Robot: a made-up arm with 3 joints. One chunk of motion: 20 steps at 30 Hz.
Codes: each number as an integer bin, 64 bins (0 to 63) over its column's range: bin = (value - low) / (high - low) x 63, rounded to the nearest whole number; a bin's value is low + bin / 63 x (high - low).
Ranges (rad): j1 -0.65..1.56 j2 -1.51..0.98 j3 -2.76..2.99
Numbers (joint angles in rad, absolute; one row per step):
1: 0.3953 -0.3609 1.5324
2: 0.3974 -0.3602 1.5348
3: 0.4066 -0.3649 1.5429
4: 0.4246 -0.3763 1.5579
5: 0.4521 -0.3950 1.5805
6: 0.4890 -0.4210 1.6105
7: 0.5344 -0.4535 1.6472
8: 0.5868 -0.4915 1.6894
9: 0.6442 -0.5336 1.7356
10: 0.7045 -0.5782 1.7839
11: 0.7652 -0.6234 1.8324
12: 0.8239 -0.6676 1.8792
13: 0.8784 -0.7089 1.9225
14: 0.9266 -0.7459 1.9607
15: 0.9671 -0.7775 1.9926
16: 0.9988 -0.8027 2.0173
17: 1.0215 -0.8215 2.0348
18: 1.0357 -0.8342 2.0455
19: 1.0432 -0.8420 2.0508
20: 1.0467 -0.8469 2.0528
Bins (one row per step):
1: 30 29 47
2: 30 29 47
3: 30 29 47
4: 31 29 47
5: 31 28 48
6: 32 28 48
7: 34 27 48
8: 35 26 49
9: 37 25 49
10: 39 24 50
11: 40 22 50
12: 42 21 51
13: 44 20 51
14: 45 19 52
15: 46 19 52
16: 47 18 52
17: 48 17 53
18: 48 17 53
19: 48 17 53
20: 48 17 53

